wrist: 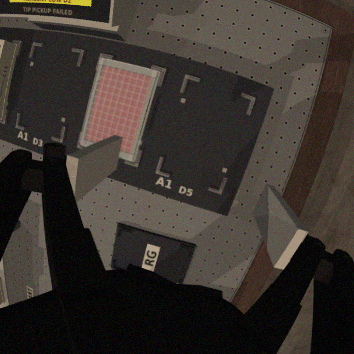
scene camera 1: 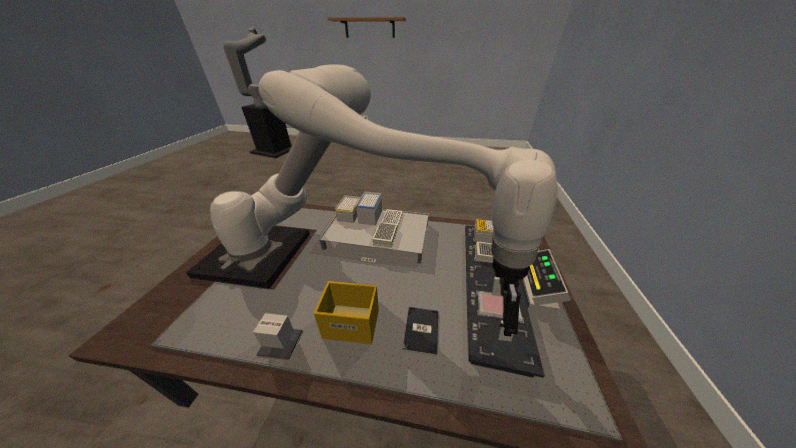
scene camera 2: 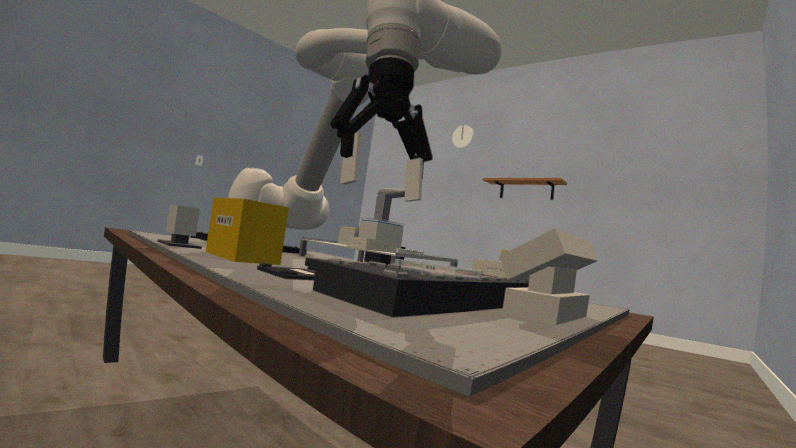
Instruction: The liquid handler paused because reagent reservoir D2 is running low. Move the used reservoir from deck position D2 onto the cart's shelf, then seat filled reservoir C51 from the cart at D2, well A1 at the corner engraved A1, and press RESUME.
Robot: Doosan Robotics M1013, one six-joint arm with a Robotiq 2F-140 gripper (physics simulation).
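Places are measured from the arm's base along level axes (x ahead, y left, z up), in metres.
Pixels of known places: gripper, fingertip midpoint: [wrist: 189, 175] [scene camera 1: 500, 315] [scene camera 2: 383, 192]; arm's base, origin of the base link: [scene camera 1: 252, 253].
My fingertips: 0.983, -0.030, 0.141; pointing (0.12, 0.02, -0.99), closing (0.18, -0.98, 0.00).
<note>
Ahead of a thing's pixels: the offset from my fingertips to its top centre, as dx, dy, dz.
My gripper [scene camera 1: 510, 329] [scene camera 2: 381, 178] [wrist: 189, 175] is open and empty, high above the front part of the black deck [scene camera 1: 501, 356] [scene camera 2: 356, 286] [wrist: 200, 140]. The used reservoir {-0.032, +0.365, -0.083} [scene camera 1: 484, 251] is a pale gridded block at D2, towards the deck's far end; its edge shows at the left of the wrist view [wrist: 5, 82]. The cart [scene camera 1: 409, 236] stands back centre, with two pale gridded blocks {-0.504, +0.433, -0.087} [scene camera 1: 391, 217] {-0.479, +0.300, -0.070} [scene camera 1: 385, 234] on its top; I cannot read which is C51. The control panel [scene camera 1: 548, 278] [scene camera 2: 551, 253] [wrist: 60, 17] stands beside the deck, with green buttons and a yellow message bar.
A pink gridded plate {+0.012, +0.121, -0.100} [scene camera 1: 490, 304] [wrist: 120, 105] sits between D3 and D5. A yellow-topped box {-0.053, +0.487, -0.049} [scene camera 1: 484, 227] sits beyond D2. Two taller boxes {-0.716, +0.393, -0.031} [scene camera 1: 347, 208] {-0.610, +0.413, +0.002} [scene camera 1: 369, 208] stand on the cart. The yellow waste bin {-0.427, -0.094, -0.026} [scene camera 1: 348, 328] [scene camera 2: 256, 233], black RG plate {-0.205, -0.025, -0.147} [scene camera 1: 421, 314] [wrist: 125, 245] and white block {-0.601, -0.229, -0.057} [scene camera 1: 271, 331] [scene camera 2: 182, 219] stand nearer front.
</note>
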